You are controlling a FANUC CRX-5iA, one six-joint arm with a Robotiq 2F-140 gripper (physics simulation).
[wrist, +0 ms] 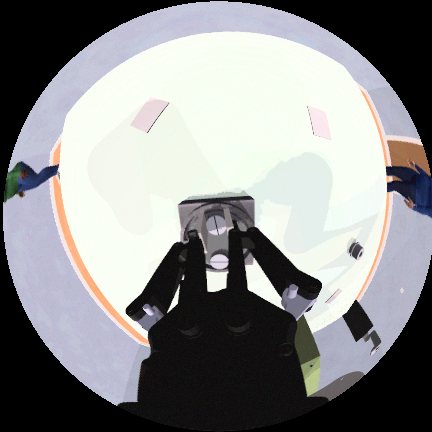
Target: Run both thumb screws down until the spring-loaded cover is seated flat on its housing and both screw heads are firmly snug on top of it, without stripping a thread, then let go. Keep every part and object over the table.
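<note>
A grey square housing stands on the table in the middle of the wrist view, with a round grey cover on it. The far thumb screw has a pale round head with a dark line running nearly up and down the view. The near thumb screw has a similar head, its line running across, close to the gripper's body. My gripper is over the cover, its fingertips on both sides of the far screw's head and shut on it. The fingers hide parts of the cover's sides. Seating height cannot be told from above.
A small dark cylindrical part lies on the white table at the right. Flat pink pieces lie on the table. A green box is at the lower right. People stand beyond the left and right table edges.
</note>
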